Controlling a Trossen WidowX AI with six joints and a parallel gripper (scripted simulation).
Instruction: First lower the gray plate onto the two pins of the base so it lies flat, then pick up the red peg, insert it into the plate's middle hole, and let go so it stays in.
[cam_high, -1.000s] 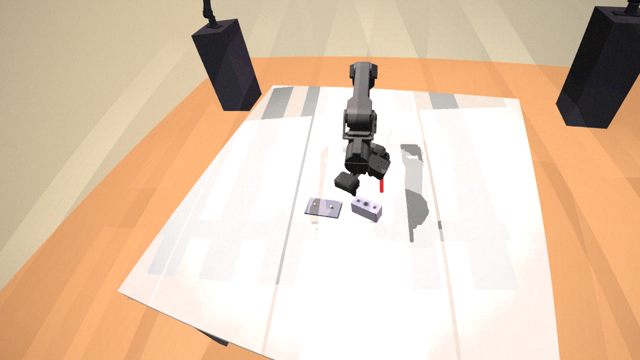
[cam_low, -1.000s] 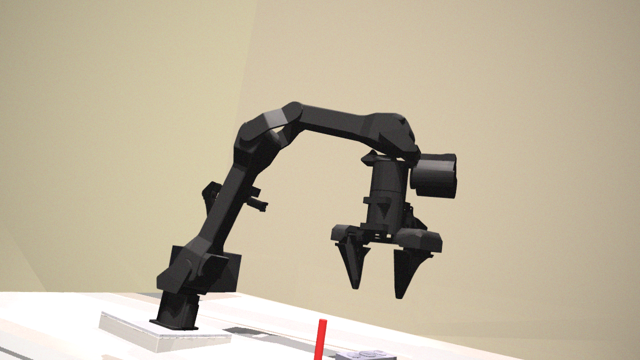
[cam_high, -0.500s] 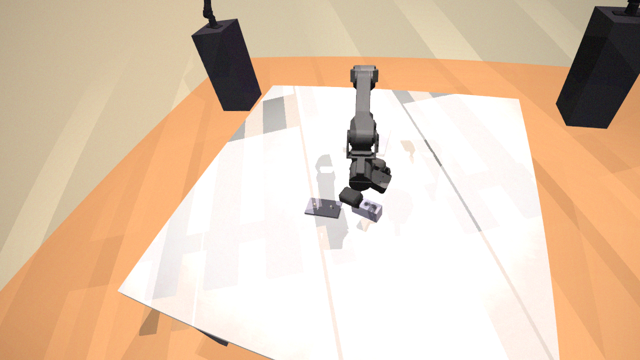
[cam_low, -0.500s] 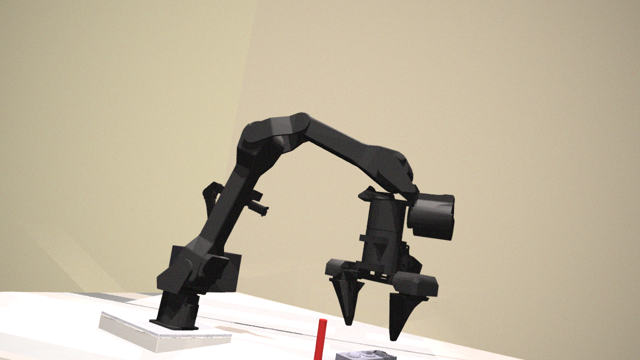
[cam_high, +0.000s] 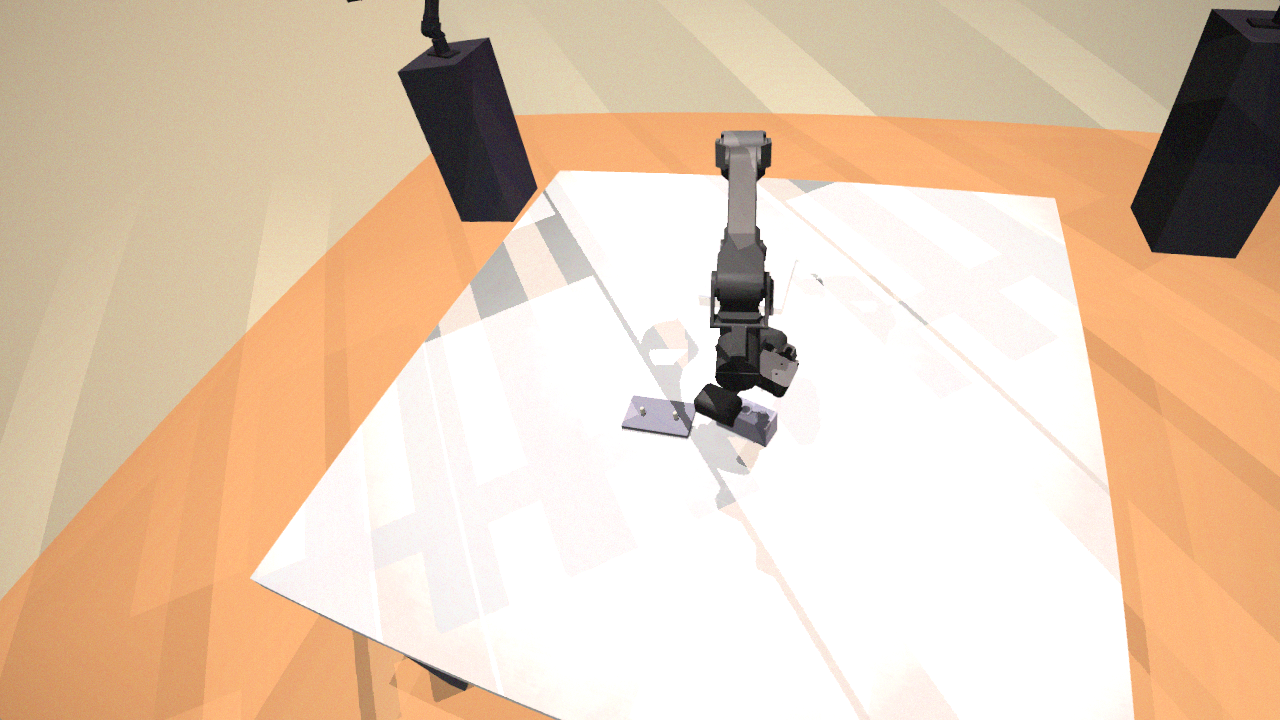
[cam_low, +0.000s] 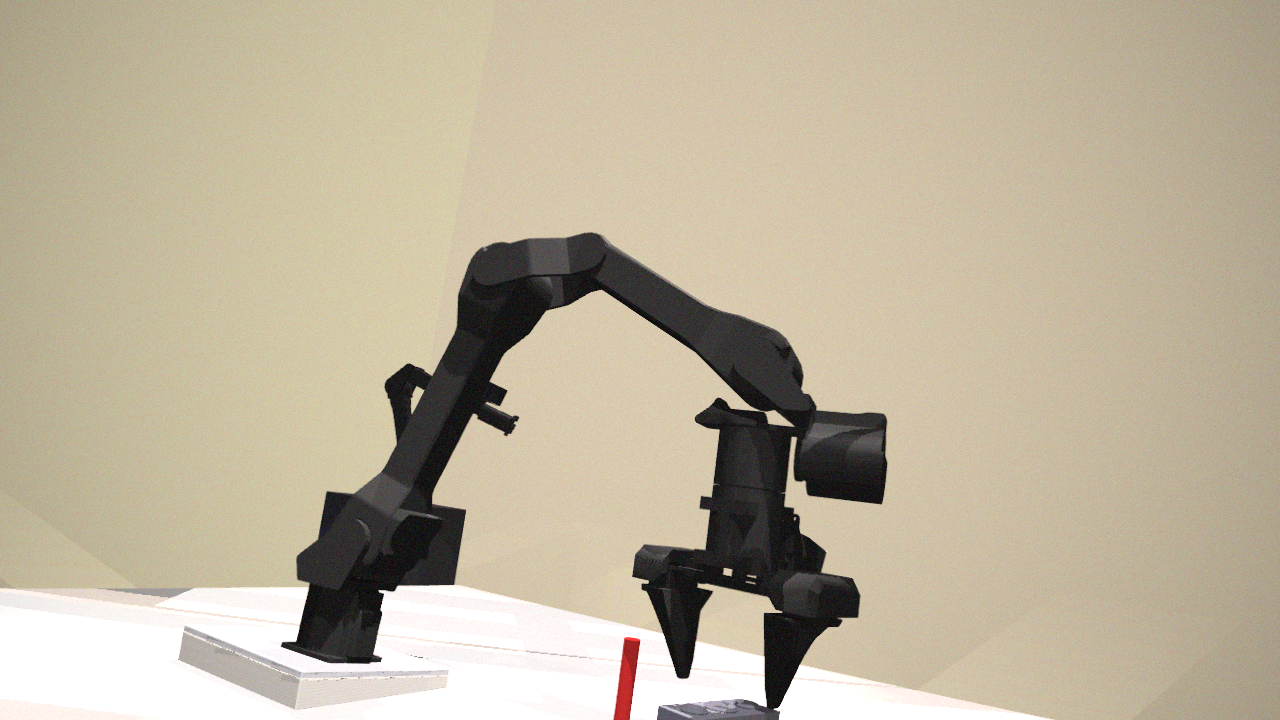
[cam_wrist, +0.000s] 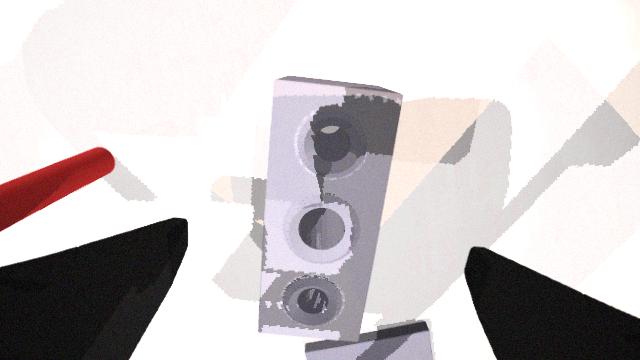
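The gray plate is 2 cm below my gripper tip. The rest, counted from my gripper tip: base 15 cm to the right, 5 cm below; red peg 10 cm behind, 4 cm to the left, 2 cm below.
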